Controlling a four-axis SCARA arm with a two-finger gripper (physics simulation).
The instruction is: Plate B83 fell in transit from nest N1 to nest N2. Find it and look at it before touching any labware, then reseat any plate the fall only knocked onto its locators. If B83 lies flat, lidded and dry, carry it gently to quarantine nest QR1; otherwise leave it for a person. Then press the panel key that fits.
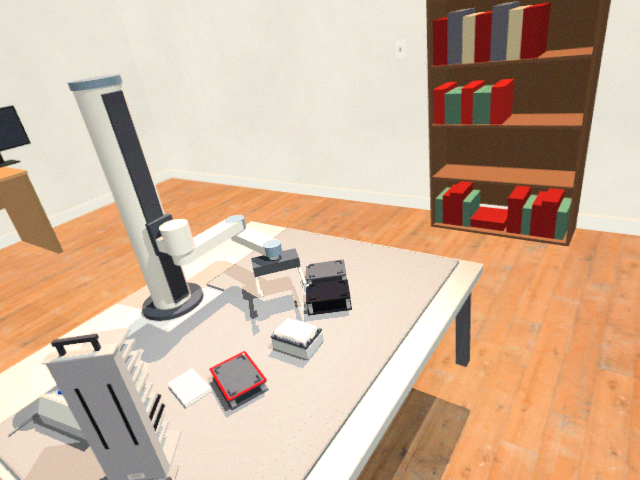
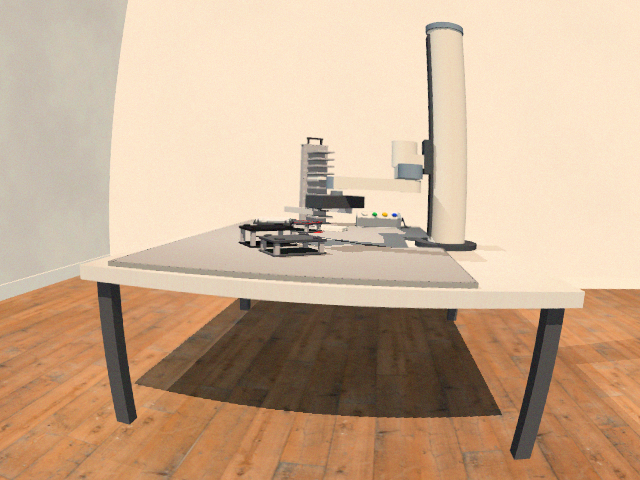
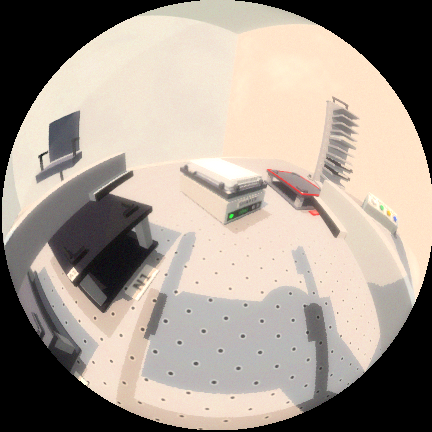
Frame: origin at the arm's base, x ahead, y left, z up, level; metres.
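Seen in the pictures: gripper, fingertip midpoint: (image 1: pixel 282 290) (image 3: pixel 221 169); arm's base, origin of the base link: (image 1: pixel 174 302) (image 2: pixel 445 246).
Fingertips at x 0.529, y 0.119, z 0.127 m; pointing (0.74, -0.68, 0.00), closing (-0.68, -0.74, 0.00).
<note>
Pixels of each thing's middle, then the offset from my fingertips to it.
- Black nest N1, body centre: (image 3: pixel 85 231) (image 2: pixel 267 234) (image 1: pixel 328 296) 0.099 m ahead, 0.130 m left, 0.082 m down
- grey nest N2, body centre: (image 2: pixel 291 243) (image 1: pixel 326 272) 0.010 m back, 0.276 m left, 0.089 m down
- white-topped plate, body centre: (image 3: pixel 221 169) (image 1: pixel 295 330) (image 2: pixel 273 219) 0.135 m ahead, 0.113 m right, 0.052 m down
- red-rimmed nest, body centre: (image 3: pixel 296 186) (image 1: pixel 238 378) (image 2: pixel 298 225) 0.076 m ahead, 0.336 m right, 0.091 m down
- grey plate tower, body centre: (image 1: pixel 117 400) (image 3: pixel 339 141) (image 2: pixel 317 180) 0.043 m ahead, 0.650 m right, 0.107 m up
- key panel, body centre: (image 1: pixel 75 410) (image 3: pixel 381 213) (image 2: pixel 378 218) 0.266 m back, 0.662 m right, 0.072 m down
Black nest N1 (image 1: pixel 328 290) (image 2: pixel 263 227) (image 3: pixel 100 230) and grey nest N2 (image 1: pixel 325 269) (image 2: pixel 292 238) stand side by side, with no plate on top. A white-topped plate (image 1: pixel 295 330) (image 3: pixel 225 172) sits on a shaker; whether it is fully seated is unclear. A white, flat, plate-like slab (image 1: pixel 189 387) (image 2: pixel 336 228) lies beside the red-rimmed nest (image 1: pixel 237 375) (image 3: pixel 295 181); its label, lid and any liquid cannot be read. No plate shows on that nest. My gripper (image 1: pixel 283 290) (image 3: pixel 221 169) is open and empty, above the mat beside N1.
A grey plate tower (image 1: pixel 103 413) (image 2: pixel 314 178) (image 3: pixel 337 145) stands beyond the red-rimmed nest. The key panel (image 2: pixel 379 221) (image 3: pixel 381 215) has white, green, yellow and blue keys. The shaker (image 1: pixel 292 346) (image 3: pixel 205 200) stands between N1 and the red-rimmed nest.
</note>
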